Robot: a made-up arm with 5 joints.
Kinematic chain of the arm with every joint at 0, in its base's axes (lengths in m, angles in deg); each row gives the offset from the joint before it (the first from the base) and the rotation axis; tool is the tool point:
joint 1: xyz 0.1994 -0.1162 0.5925 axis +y
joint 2: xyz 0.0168 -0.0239 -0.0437 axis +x
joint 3: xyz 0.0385 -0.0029 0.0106 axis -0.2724 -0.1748 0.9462
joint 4: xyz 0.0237 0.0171 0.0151 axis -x
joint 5: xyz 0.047 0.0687 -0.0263 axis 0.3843 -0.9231 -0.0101
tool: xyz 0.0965 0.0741 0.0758
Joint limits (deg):
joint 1: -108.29..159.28
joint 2: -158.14..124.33
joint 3: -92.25..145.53
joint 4: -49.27..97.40
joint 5: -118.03..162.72
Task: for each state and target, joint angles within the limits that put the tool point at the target. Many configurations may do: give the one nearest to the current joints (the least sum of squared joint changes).
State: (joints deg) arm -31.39 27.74 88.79 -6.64 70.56
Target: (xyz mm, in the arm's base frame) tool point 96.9 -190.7 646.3
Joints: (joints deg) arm -35.61 54.06 84.39 -25.37 53.97
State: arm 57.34 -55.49 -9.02 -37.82 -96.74
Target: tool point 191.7 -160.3 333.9
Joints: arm 28.59 -53.01 3.53 -6.34 -118.03
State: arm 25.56 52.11 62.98 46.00 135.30
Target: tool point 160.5 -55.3 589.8
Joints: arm 23.60 37.64 45.30 66.07 88.69
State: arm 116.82 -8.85 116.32 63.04 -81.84
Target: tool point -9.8 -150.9 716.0
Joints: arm 142.89 -16.33 119.84 24.47 -118.03
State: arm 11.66 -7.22 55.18 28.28 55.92
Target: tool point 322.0 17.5 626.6
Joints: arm 20.80 8.28 15.33 14.16 41.92
